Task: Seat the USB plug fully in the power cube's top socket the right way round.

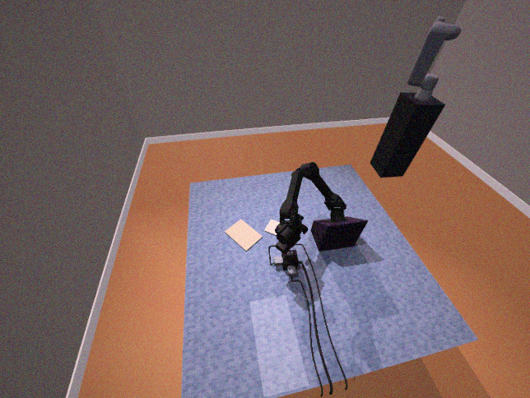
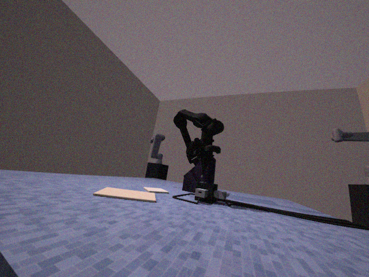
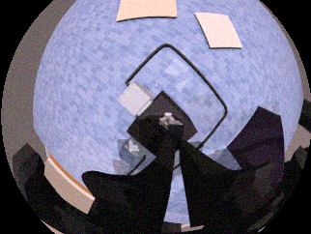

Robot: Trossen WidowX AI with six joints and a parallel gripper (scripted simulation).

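The USB plug is 20 mm below my gripper tip. Also, from my gripper tip: tan card: 240 mm ahead, 190 mm to the right, 130 mm below.
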